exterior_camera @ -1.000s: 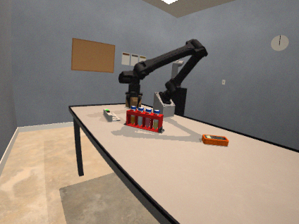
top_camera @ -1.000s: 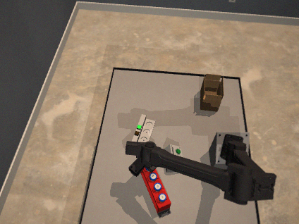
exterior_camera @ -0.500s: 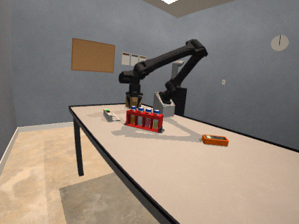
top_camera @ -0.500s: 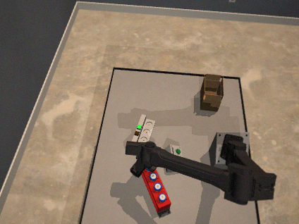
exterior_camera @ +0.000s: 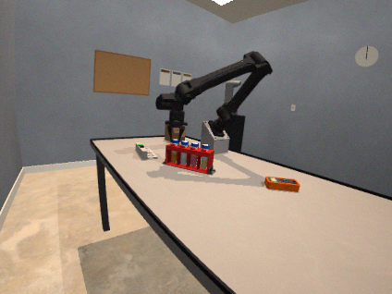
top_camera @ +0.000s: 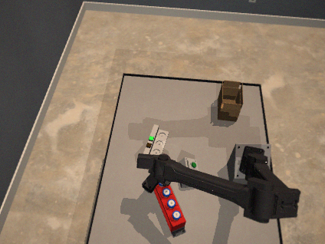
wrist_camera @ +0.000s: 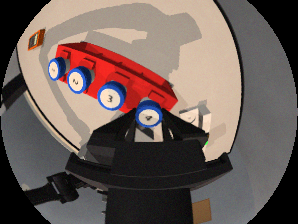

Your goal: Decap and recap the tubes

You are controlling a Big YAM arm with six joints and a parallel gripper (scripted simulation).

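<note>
Now: hand right at the blue tube cap. Round my hand: green key (140 mm behind, 130 mm to the right, 50 mm below); then key housing (120 mm behind, 100 mm to the right, 60 mm below); then blue key (150 mm behind, 80 mm to the right, 50 mm below).
</note>
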